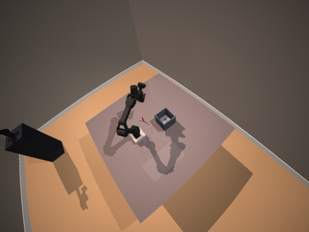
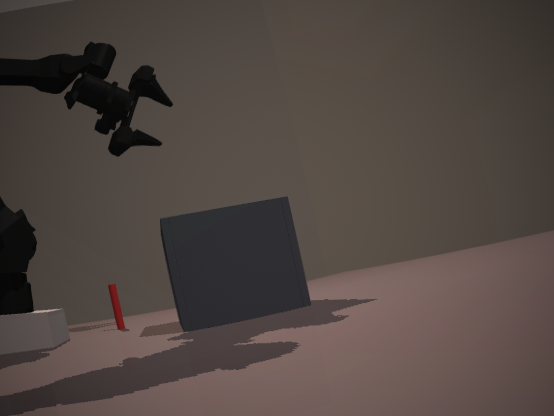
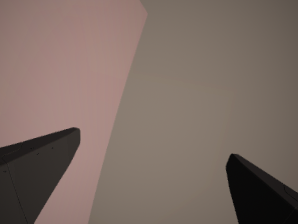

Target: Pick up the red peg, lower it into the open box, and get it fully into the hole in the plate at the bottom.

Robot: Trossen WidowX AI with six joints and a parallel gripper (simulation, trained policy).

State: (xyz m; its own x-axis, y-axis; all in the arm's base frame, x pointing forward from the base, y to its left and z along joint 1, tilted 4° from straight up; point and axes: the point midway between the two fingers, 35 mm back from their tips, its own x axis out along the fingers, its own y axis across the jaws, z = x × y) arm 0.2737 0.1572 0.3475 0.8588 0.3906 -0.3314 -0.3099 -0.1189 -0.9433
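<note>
The red peg is 16 cm behind my gripper tip, 5 cm to the right of it and 33 cm below it. From my gripper tip the other things lie so: plate 2 cm ahead, 23 cm to the right, 33 cm below.
</note>
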